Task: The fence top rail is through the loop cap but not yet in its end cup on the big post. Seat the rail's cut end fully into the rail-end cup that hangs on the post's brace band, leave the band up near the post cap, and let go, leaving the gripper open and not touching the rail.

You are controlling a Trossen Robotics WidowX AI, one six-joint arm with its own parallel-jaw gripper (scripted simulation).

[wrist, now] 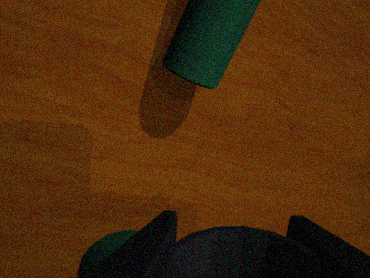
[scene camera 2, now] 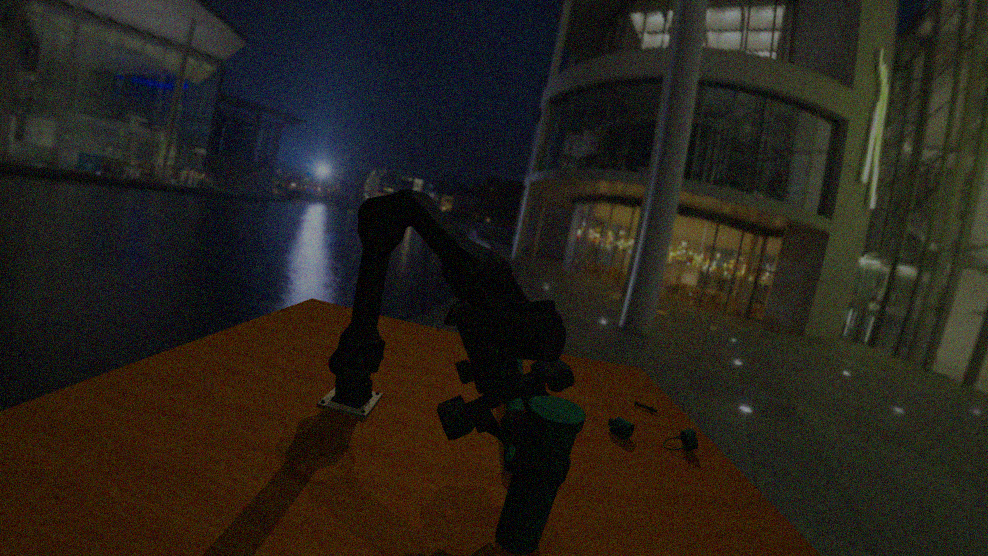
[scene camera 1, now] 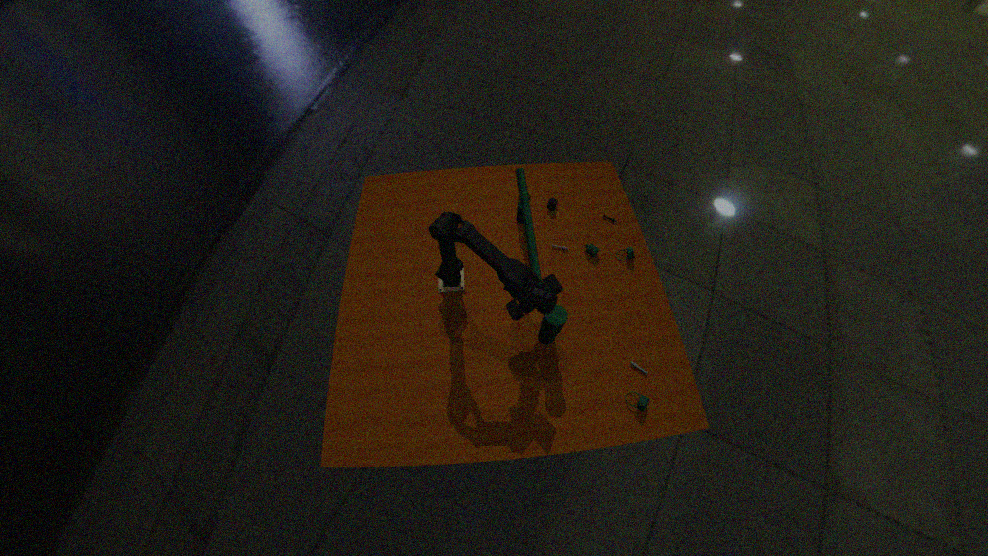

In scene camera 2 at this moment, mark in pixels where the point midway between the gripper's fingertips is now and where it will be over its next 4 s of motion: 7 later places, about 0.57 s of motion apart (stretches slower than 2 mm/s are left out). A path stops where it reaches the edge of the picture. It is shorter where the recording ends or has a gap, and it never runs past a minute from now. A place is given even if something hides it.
My gripper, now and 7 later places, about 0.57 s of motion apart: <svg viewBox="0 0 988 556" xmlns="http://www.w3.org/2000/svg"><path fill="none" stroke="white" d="M521 439L529 441L537 443L539 443L542 412L543 391L540 361L536 334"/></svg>
